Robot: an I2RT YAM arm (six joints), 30 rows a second.
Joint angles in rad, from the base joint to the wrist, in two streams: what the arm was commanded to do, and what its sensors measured. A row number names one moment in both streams.
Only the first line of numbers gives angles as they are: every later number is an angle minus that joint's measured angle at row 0.
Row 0, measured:
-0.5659 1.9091 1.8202 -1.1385 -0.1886 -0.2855
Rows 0 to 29, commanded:
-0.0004 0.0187 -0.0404 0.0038 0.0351 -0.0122
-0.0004 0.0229 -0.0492 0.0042 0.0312 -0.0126
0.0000 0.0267 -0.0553 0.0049 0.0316 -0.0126
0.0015 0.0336 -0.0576 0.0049 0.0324 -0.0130
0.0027 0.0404 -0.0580 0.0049 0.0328 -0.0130
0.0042 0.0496 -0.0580 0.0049 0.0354 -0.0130
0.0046 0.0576 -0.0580 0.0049 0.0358 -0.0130
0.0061 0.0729 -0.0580 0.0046 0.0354 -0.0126
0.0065 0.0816 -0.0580 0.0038 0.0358 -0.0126
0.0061 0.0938 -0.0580 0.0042 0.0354 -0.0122
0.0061 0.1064 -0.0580 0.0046 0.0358 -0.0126
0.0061 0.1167 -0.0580 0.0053 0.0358 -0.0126
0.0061 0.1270 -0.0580 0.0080 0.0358 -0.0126
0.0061 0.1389 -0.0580 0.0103 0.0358 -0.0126
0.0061 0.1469 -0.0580 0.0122 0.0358 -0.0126
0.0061 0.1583 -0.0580 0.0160 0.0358 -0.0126
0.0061 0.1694 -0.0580 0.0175 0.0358 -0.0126
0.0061 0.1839 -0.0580 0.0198 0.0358 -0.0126
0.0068 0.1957 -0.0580 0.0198 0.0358 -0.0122
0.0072 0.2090 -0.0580 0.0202 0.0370 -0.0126
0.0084 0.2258 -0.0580 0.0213 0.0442 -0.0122
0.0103 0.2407 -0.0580 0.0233 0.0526 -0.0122
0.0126 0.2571 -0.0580 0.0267 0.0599 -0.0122
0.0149 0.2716 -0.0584 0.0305 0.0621 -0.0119
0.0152 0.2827 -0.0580 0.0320 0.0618 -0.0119
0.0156 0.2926 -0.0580 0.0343 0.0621 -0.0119
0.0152 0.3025 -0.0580 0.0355 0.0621 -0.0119
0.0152 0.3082 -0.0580 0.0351 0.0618 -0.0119
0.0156 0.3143 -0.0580 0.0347 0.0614 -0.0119
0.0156 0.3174 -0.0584 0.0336 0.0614 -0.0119
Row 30, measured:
0.0065 0.2823 -0.0477 0.0355 0.0434 -0.0023
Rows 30 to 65, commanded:
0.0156 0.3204 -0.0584 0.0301 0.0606 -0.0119
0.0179 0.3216 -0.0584 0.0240 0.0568 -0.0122
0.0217 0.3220 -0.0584 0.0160 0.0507 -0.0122
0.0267 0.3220 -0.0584 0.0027 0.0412 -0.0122
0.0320 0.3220 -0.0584 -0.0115 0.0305 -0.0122
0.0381 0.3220 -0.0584 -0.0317 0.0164 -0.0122
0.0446 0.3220 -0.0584 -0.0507 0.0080 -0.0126
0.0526 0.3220 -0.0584 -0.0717 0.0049 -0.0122
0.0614 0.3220 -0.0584 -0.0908 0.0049 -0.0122
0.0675 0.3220 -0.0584 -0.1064 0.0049 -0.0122
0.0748 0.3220 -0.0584 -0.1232 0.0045 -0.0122
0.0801 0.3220 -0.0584 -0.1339 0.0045 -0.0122
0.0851 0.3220 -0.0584 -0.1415 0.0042 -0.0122
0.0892 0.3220 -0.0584 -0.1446 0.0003 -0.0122
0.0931 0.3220 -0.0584 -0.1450 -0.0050 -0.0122
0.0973 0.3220 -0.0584 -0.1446 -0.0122 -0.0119
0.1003 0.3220 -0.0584 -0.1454 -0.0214 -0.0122
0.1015 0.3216 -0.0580 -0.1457 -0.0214 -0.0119
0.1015 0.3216 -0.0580 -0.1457 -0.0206 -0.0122
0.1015 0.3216 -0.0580 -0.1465 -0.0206 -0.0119
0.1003 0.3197 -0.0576 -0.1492 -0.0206 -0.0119
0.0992 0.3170 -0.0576 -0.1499 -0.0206 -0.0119
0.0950 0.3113 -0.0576 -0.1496 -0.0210 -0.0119
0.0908 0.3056 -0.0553 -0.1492 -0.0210 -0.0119
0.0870 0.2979 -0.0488 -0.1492 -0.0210 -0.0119
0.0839 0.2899 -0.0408 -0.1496 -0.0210 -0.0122
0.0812 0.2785 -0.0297 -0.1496 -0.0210 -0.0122
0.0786 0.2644 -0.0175 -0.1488 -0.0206 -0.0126
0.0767 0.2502 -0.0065 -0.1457 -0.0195 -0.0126
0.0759 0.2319 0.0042 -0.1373 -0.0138 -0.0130
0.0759 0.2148 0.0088 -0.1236 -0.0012 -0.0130
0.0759 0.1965 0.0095 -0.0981 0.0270 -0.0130
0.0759 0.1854 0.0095 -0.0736 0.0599 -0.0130
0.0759 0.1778 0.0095 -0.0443 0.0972 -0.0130
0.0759 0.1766 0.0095 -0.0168 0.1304 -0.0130
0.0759 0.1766 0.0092 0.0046 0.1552 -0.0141
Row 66, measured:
0.0782 0.2369 -0.0217 -0.0275 0.0530 -0.0031
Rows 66 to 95, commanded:
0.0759 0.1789 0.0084 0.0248 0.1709 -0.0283
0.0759 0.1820 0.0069 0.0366 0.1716 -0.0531
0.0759 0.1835 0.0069 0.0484 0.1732 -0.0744
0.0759 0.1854 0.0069 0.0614 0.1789 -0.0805
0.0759 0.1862 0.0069 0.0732 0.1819 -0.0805
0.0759 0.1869 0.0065 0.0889 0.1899 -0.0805
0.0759 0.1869 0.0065 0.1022 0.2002 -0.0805
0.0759 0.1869 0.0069 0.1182 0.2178 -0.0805
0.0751 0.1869 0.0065 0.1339 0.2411 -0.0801
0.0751 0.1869 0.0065 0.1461 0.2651 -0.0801
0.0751 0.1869 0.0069 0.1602 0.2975 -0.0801
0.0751 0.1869 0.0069 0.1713 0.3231 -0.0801
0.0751 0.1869 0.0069 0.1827 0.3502 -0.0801
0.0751 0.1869 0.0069 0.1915 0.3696 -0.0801
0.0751 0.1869 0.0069 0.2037 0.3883 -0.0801
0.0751 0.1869 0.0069 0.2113 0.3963 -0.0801
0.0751 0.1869 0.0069 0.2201 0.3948 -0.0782
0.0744 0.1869 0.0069 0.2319 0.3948 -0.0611
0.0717 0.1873 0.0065 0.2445 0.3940 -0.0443
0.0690 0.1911 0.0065 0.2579 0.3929 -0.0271
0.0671 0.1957 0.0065 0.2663 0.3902 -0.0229
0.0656 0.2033 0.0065 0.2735 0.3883 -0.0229
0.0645 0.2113 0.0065 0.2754 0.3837 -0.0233
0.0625 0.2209 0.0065 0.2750 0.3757 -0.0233
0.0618 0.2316 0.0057 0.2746 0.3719 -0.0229
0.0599 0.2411 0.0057 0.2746 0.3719 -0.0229
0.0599 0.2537 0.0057 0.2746 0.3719 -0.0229
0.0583 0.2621 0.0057 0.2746 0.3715 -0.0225
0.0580 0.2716 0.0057 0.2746 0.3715 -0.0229
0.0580 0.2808 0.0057 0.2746 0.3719 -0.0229
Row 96, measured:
0.0618 0.2342 -0.0042 0.2720 0.3582 -0.0462
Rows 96 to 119, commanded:
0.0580 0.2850 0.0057 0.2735 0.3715 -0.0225
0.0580 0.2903 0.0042 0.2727 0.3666 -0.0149
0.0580 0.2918 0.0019 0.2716 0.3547 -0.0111
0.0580 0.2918 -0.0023 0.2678 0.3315 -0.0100
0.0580 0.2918 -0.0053 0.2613 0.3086 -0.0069
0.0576 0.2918 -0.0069 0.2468 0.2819 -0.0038
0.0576 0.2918 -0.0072 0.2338 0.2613 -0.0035
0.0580 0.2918 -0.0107 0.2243 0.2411 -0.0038
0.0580 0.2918 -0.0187 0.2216 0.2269 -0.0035
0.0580 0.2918 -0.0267 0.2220 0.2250 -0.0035
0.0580 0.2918 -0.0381 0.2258 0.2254 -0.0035
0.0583 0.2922 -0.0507 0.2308 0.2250 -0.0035
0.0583 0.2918 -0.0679 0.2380 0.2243 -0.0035
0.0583 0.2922 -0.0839 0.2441 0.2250 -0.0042
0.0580 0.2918 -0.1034 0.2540 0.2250 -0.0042
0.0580 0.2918 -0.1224 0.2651 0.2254 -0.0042
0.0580 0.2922 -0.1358 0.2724 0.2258 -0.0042
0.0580 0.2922 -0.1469 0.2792 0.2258 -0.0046
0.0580 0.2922 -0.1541 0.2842 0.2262 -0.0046
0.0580 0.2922 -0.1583 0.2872 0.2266 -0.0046
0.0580 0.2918 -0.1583 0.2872 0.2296 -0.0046
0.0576 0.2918 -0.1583 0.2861 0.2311 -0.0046
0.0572 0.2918 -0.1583 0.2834 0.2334 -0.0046
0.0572 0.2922 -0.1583 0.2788 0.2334 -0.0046
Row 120, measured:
0.0538 0.2808 -0.1182 0.3025 0.2594 -0.0206
